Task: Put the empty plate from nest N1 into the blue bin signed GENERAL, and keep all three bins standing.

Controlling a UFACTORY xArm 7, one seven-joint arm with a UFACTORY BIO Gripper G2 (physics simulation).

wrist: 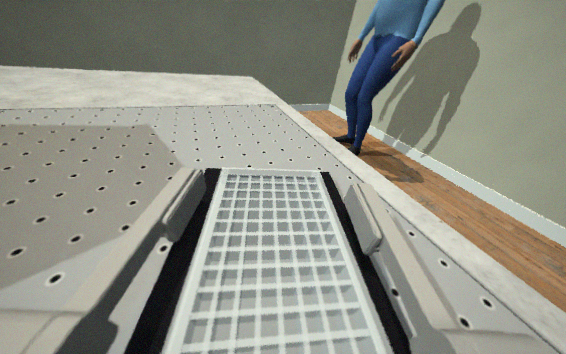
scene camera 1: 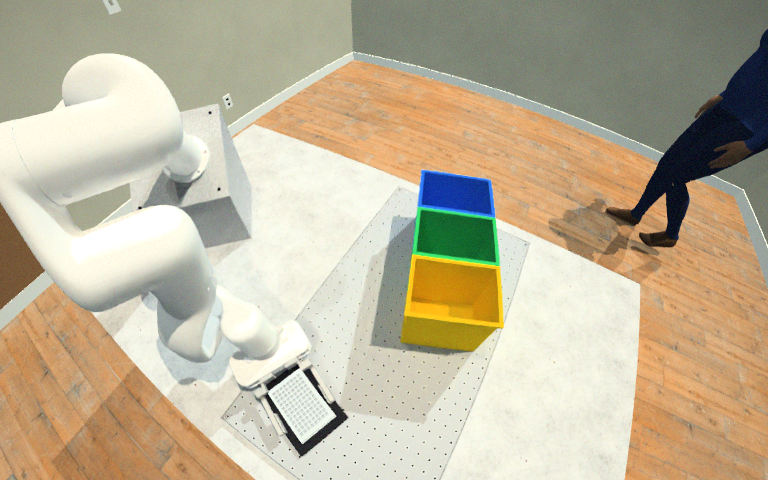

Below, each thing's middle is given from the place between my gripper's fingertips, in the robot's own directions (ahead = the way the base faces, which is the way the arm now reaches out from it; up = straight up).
Labels:
My gripper is now 30 mm past the gridded plate [scene camera 1: 300, 404], 10 mm to the right of it and 10 mm above it. Also, from my hand: black nest [scene camera 1: 328, 428] 30 mm behind, 10 mm to the left, 30 mm below.

